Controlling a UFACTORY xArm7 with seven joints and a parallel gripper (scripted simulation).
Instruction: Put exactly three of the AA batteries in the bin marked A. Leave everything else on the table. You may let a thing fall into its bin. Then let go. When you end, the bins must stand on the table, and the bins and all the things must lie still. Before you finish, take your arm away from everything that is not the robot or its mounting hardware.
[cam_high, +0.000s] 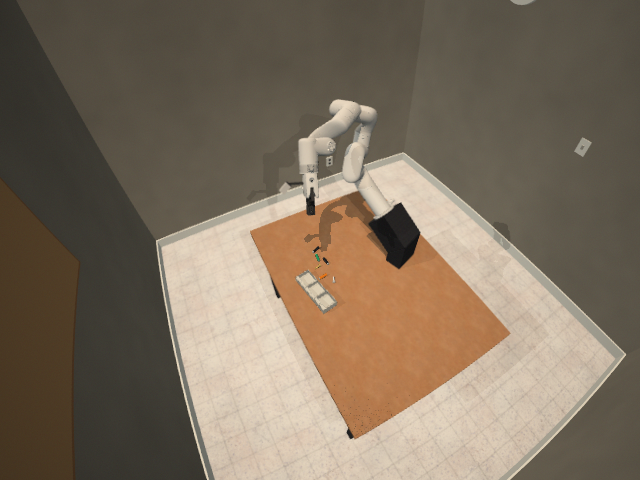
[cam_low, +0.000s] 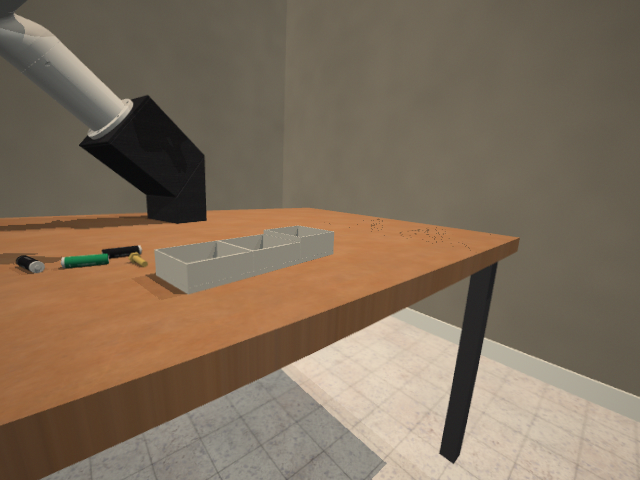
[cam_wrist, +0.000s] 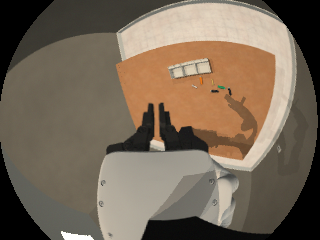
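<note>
Now: hand 490 mm above the three-compartment bin, 60 mm to the right of it and 60 mm short of it. The rest, counted from my hand: yellow piece: 510 mm below, 60 mm to the right, 60 mm behind; orange battery: 510 mm below, 30 mm behind, 10 mm to the left; pale piece: 510 mm below, 70 mm to the left, 60 mm behind.
</note>
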